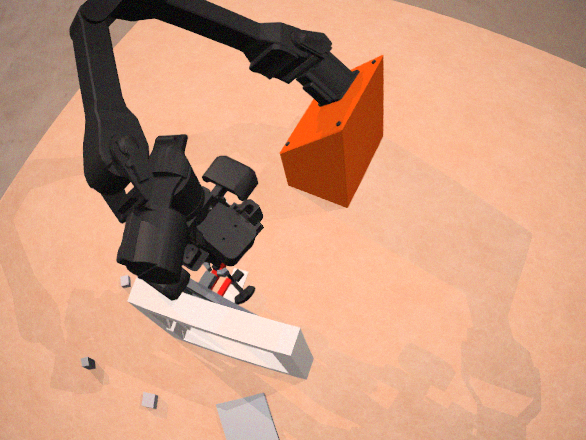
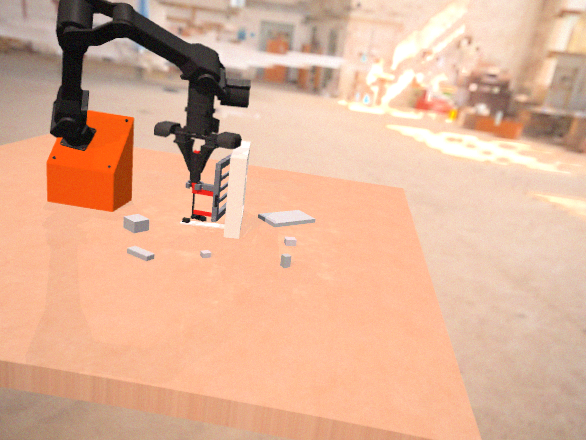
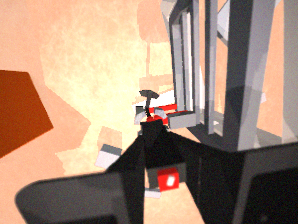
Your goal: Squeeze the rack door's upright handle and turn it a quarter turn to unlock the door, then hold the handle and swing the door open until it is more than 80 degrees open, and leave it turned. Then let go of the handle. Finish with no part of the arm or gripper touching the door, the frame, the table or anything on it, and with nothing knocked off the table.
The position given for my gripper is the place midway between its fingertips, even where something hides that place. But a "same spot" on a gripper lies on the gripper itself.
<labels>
my gripper: image 1; image 2 195,172; image 3
same spot on rack: [image 1: 259,341] = [image 2: 248,144]
same spot on my gripper: [image 3: 250,179] = [image 1: 201,251]
</labels>
